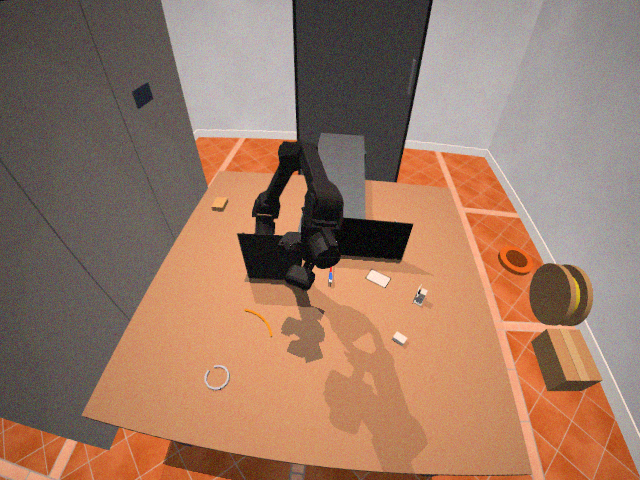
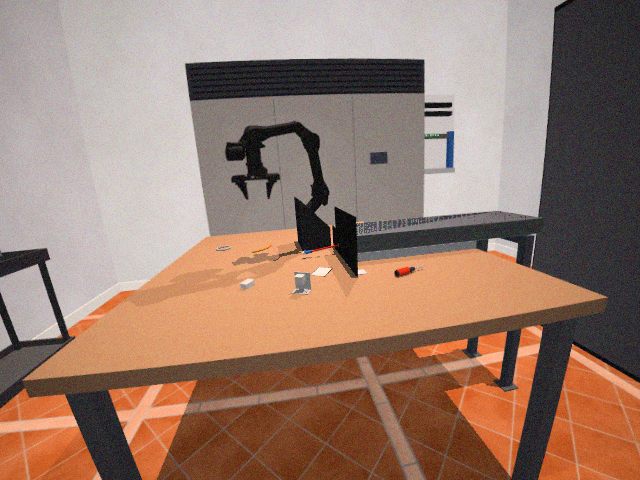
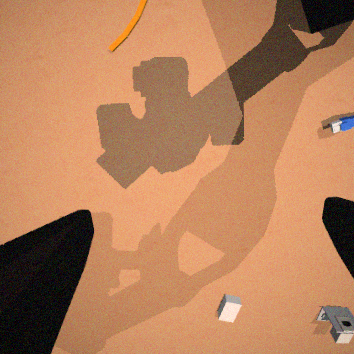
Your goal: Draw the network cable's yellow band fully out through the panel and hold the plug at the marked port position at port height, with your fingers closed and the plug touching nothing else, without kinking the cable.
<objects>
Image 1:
my gripper: 310, 277
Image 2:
my gripper: 257, 199
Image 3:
my gripper: 207, 215
</objects>
